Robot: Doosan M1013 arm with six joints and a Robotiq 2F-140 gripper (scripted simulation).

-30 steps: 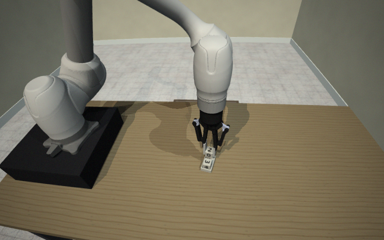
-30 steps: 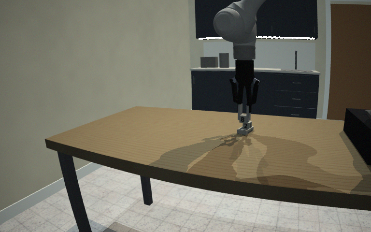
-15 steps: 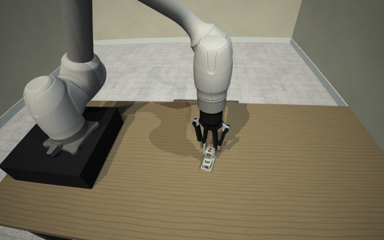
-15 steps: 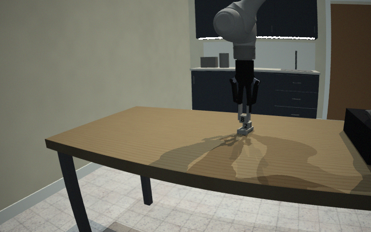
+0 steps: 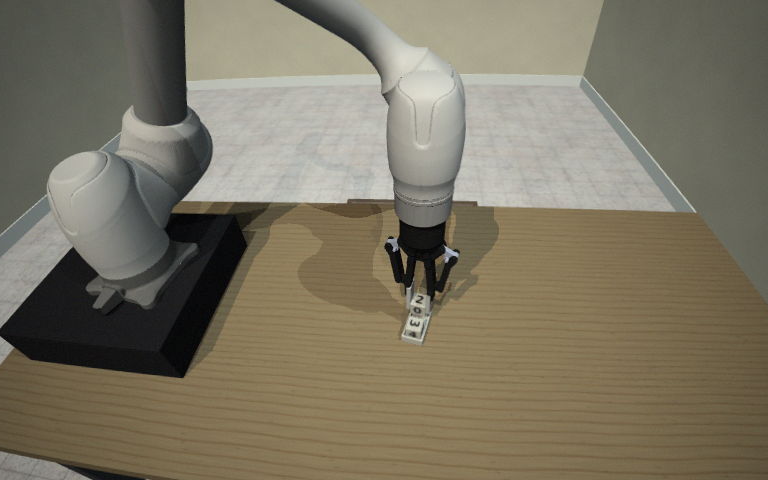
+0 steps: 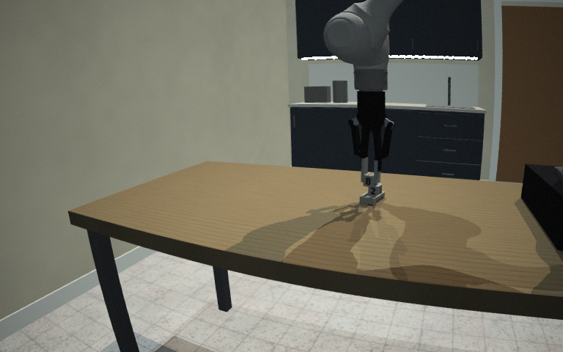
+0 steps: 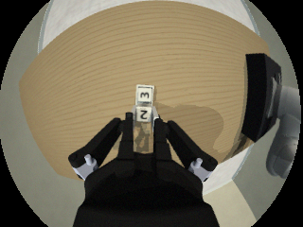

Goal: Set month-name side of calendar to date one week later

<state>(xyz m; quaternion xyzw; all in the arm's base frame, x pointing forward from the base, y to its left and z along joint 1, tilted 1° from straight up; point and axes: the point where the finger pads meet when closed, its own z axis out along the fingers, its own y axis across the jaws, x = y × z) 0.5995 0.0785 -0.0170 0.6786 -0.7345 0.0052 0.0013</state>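
Now: hand 8 cm above the white tray and 2 cm to the left of it.
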